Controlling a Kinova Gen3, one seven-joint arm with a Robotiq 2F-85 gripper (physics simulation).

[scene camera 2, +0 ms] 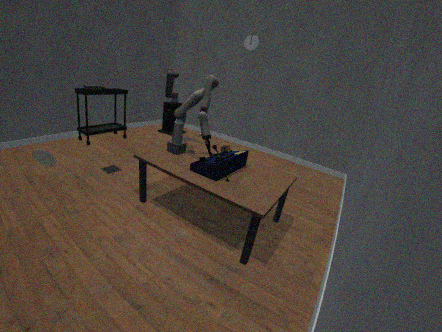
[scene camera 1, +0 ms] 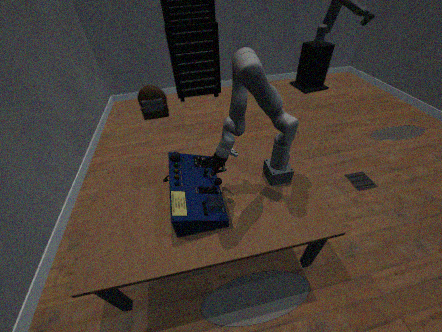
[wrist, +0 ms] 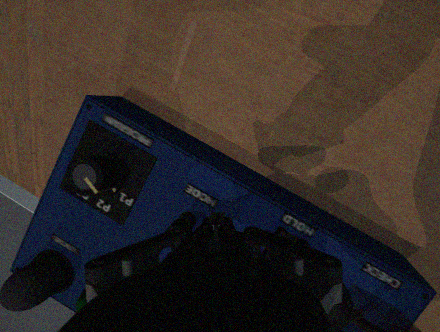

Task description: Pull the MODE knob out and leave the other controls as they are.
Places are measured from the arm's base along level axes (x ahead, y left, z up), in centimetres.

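Pixels of known places: gripper, fingertip midpoint: [scene camera 2: 209, 153] [scene camera 1: 212, 174] [wrist: 218, 221]; arm's base, link origin: [scene camera 2: 177, 142] [scene camera 1: 277, 164].
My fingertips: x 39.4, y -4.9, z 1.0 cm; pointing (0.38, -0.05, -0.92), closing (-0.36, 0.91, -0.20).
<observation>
Ahead of a thing's pixels: the offset from my fingertips to its top centre. "*": to the spot under its first point. Level surfaces: height alone.
A blue control panel {* dx +11.9, dy +3.3, dz +0.2 cm} [scene camera 1: 193, 184] [scene camera 2: 220, 166] [wrist: 163, 184] lies on the wooden table {dz -10.8 cm} [scene camera 1: 121, 214] [scene camera 2: 259, 188]. The wrist view shows its white MODE label {dx +0.5, dy -3.1, dz -3.3 cm} [wrist: 200, 195], with the HOLD label {* dx -0.7, dy +9.2, dz -4.4 cm} [wrist: 298, 224] to the right. My gripper [scene camera 1: 217, 168] [scene camera 2: 208, 151] [wrist: 218, 221] is shut with nothing between its fingers. Its dark fingertips sit on the panel just below the MODE label. The MODE knob itself is hidden under the gripper's dark body.
The PROGRAM dial {dx +1.8, dy -15.3, dz +1.7 cm} [wrist: 85, 176] with a yellow pointer sits at the panel's left. A black ball knob {* dx -0.6, dy +10.1, dz +5.4 cm} [scene camera 1: 218, 180] stands near the gripper. A yellow sticker {* dx +21.4, dy +15.5, dz +3.0 cm} [scene camera 1: 179, 203] and a column of buttons {* dx +18.6, dy -6.6, dz +5.1 cm} [scene camera 1: 176, 169] lie on the panel. The arm's base [scene camera 1: 277, 174] stands to the right.
</observation>
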